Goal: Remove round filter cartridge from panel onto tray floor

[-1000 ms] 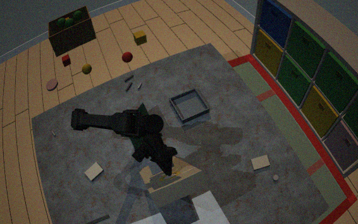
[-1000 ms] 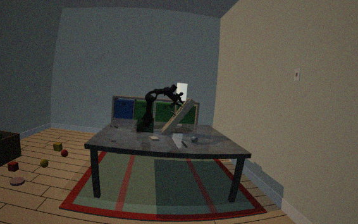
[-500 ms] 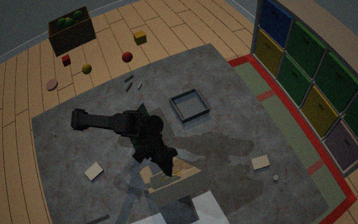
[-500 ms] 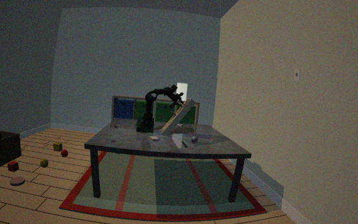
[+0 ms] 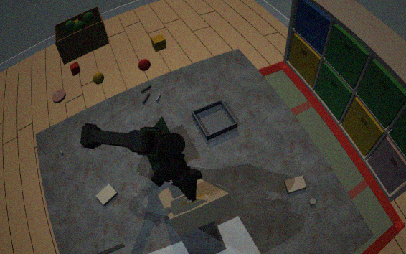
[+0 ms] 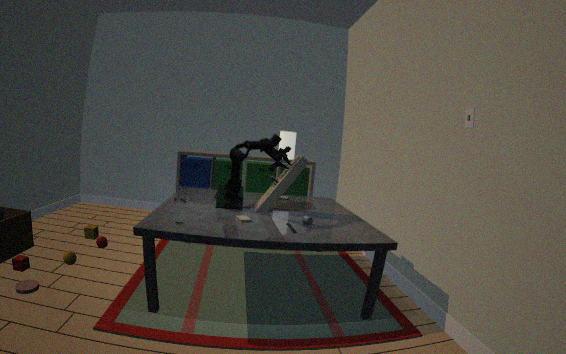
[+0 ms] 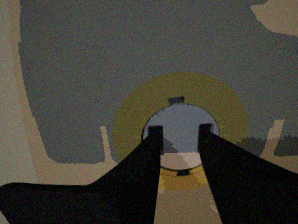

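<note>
Now: gripper tip 10 mm short of the round filter cartridge and 10 mm above it. From my gripper tip the other things lie so: grey tray: 430 mm behind, 260 mm to the left, 280 mm below.
</note>
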